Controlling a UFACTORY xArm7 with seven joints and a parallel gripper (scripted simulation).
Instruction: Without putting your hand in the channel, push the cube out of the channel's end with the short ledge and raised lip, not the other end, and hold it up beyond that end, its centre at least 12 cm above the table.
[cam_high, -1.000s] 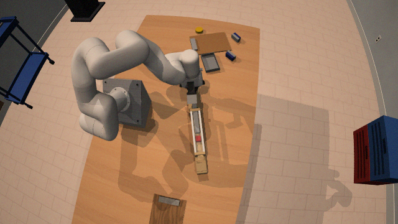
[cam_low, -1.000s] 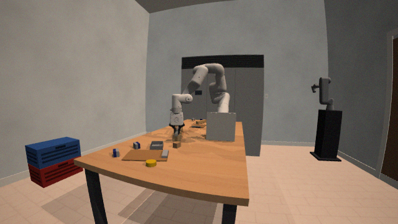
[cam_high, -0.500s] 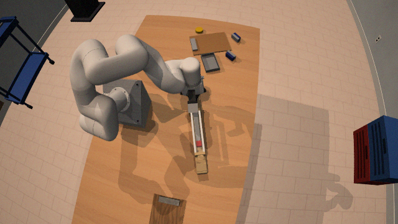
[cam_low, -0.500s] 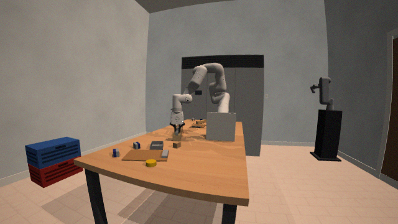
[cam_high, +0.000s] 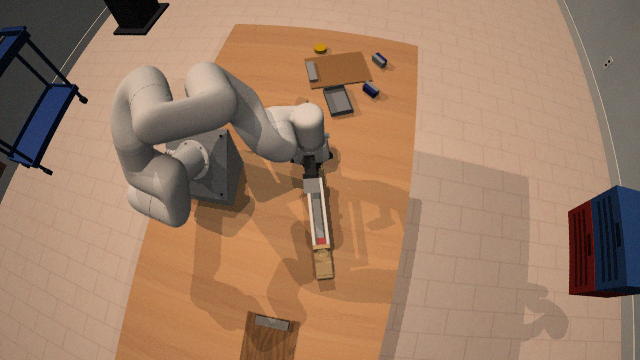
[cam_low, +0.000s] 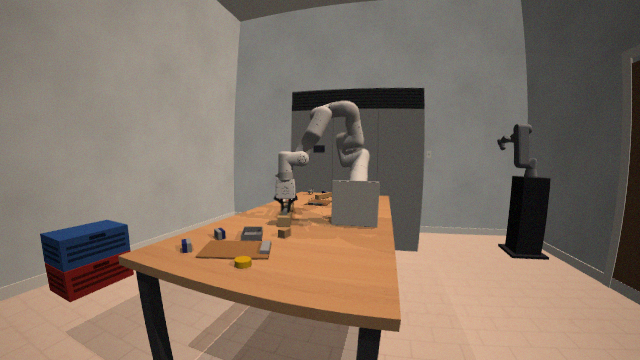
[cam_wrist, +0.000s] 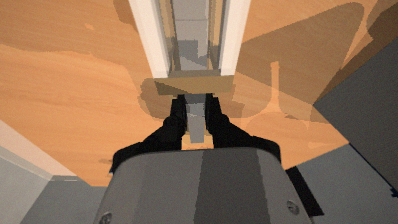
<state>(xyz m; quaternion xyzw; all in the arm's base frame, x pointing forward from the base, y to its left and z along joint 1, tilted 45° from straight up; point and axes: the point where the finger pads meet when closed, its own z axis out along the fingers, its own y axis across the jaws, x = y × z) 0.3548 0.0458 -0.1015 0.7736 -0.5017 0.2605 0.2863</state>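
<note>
Now: hand 90 mm short of the red cube, 220 mm to the left of it and 10 mm above it. From my hand the other things lie so: grey tray 10 mm ahead, 300 mm to the left, 60 mm below; then blue block 120 mm ahead, 540 mm to the left, 50 mm below; then tan block 110 mm behind, 240 mm to the left, 50 mm below.
</note>
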